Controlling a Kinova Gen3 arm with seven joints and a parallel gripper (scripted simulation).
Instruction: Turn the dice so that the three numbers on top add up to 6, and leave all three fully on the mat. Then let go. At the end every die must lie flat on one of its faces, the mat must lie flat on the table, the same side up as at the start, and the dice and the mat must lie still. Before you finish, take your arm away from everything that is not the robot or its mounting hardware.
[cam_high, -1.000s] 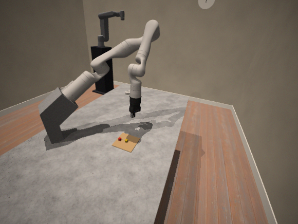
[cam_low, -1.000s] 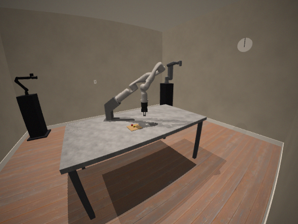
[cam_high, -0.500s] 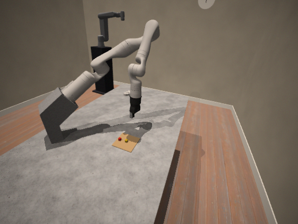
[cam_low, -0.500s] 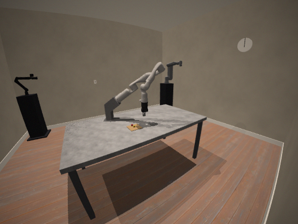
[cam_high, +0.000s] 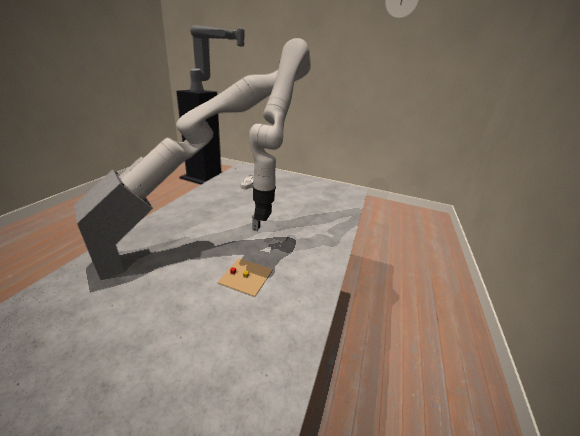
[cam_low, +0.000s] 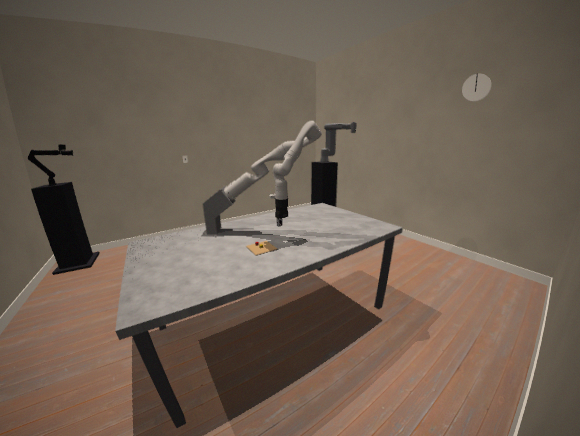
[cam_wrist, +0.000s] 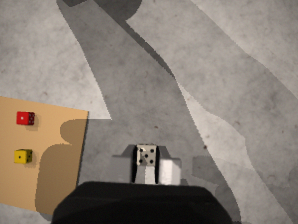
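The yellow die lies 50 mm ahead of my hand, 150 mm to the right of it and 100 mm below it. From my hand the other things lie so: tan mat: 50 mm ahead, 150 mm to the right, 110 mm below; then white die: 10 mm below; then red die: 160 mm to the right, 100 mm below.
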